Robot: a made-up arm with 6 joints.
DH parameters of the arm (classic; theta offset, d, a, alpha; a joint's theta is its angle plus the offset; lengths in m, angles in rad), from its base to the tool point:
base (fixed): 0.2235 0 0.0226 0
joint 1: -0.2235 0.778 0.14 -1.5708
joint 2: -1.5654 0 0.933 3.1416
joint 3: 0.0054 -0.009 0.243 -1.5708
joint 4: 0 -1.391 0 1.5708
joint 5: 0 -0.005 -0.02 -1.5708
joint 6: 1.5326 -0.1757 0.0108 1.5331
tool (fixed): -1.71 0.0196 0 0
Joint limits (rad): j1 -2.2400..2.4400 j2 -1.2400..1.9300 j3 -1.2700..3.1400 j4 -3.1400..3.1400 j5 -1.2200..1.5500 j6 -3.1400..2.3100
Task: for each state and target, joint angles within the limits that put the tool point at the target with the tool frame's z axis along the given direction. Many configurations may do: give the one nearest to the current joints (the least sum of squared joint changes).
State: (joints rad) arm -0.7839 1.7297 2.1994 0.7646 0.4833 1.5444
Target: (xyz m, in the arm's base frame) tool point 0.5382 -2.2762 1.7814 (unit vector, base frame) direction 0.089 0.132 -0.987
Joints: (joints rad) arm -1.4128 1.3075 1.7105 1.6967 1.0887 1.0404
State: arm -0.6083 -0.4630 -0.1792 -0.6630 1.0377 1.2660
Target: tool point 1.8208 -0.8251 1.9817 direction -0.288 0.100 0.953
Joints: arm -0.4086 0.3148 0.3277 -1.1515 0.5429 1.0831
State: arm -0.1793 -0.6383 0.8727 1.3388 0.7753 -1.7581
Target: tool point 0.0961 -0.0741 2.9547 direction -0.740 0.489 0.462
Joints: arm -0.9196 -0.7267 0.3035 1.3070 0.0903 -1.5622
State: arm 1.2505 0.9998 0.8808 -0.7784 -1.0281 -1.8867
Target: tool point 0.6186 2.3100 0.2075 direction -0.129 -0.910 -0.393
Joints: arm 1.2646 1.4395 0.8627 -0.9536 -0.9380 -2.2397
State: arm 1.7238 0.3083 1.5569 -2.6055 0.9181 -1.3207
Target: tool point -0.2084 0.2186 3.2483 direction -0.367 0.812 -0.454
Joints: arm 2.4400 -0.1613 1.0597 -2.1649 0.1354 -0.5333
